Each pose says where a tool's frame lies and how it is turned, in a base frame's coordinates. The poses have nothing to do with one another.
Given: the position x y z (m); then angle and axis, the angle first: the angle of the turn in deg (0 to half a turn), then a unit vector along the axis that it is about.
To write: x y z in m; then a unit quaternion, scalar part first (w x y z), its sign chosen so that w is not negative. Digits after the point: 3 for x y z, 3 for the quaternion.
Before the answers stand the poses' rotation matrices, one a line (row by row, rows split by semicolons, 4 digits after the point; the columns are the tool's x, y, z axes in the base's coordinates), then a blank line. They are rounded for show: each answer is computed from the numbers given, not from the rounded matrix.
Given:
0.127 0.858 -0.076 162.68 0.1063 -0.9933 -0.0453
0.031 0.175 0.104 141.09 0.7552 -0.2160 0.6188
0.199 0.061 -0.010 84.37 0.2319 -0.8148 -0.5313
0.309 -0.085 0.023 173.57 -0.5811 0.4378 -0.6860
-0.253 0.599 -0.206 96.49 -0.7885 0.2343 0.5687
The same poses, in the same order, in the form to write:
-0.9326 -0.1929 -0.3051; -0.2199 0.9739 0.0563; 0.2863 0.1196 -0.9506
0.2361 -0.6788 0.6954; 0.0986 -0.6952 -0.7121; 0.9667 0.2367 -0.0972
0.1466 0.3583 -0.9220; -0.6992 0.6969 0.1597; 0.6998 0.6212 0.3527
-0.3204 -0.4304 0.8438; -0.5841 -0.6116 -0.5337; 0.7458 -0.6639 -0.0554
0.5789 -0.7707 -0.2663; 0.3594 -0.0519 0.9317; -0.7319 -0.6351 0.2469

0.127 0.858 -0.076 0.151 0.105 -0.982 -0.045
0.031 0.175 0.104 0.333 0.712 -0.204 0.583
0.199 0.061 -0.010 0.741 0.156 -0.547 -0.357
0.309 -0.085 0.023 0.056 -0.580 0.437 -0.685
-0.253 0.599 -0.206 0.666 -0.588 0.175 0.424

